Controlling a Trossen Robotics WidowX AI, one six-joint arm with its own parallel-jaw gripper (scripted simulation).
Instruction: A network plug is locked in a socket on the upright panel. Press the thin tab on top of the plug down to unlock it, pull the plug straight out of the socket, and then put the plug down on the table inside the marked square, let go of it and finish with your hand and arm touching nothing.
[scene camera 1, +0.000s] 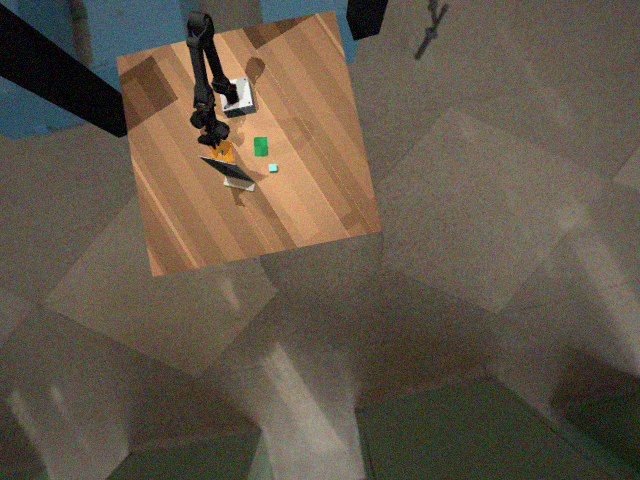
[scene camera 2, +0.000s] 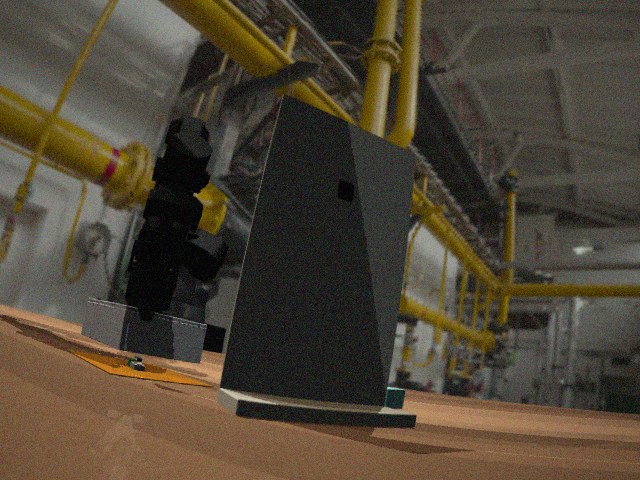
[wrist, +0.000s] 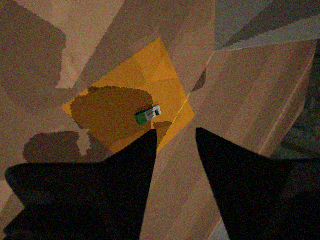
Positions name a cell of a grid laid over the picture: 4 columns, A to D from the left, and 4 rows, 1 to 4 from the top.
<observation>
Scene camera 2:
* my gripper: A3
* upright panel: B3
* orange marked square: A4
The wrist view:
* my gripper: C3
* orange marked square: B2
</observation>
